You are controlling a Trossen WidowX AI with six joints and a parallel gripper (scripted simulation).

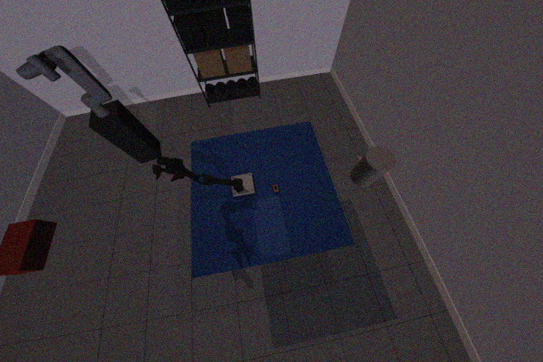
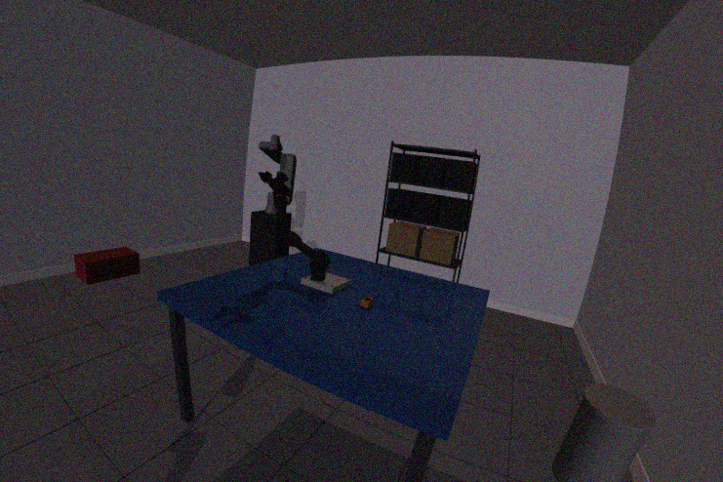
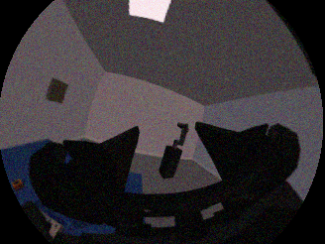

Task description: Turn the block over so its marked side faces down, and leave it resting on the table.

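Now: gripper tip 69 cm short of the small orange block, 51 cm above it and 12 cm to the left of it.
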